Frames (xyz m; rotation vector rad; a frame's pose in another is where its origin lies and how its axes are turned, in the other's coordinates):
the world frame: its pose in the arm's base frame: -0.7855 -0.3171 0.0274 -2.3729 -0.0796 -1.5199
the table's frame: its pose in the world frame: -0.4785 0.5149 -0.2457 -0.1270 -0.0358 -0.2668
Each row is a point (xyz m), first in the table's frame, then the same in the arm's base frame.
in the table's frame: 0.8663 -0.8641 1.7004
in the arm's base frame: 0.5782 0.4419 -0.4188
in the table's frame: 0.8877 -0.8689 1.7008
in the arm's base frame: 0.5862 0.4497 -0.3999
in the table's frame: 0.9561 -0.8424 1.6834
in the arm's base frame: 0.6043 0.4306 -0.3292
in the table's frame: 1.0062 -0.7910 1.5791
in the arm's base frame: 0.5431 0.3696 -0.2367
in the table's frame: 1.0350 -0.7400 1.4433
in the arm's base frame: 0.4453 0.3004 -0.1500
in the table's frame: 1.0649 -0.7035 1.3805
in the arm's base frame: 0.4096 0.2582 -0.0942
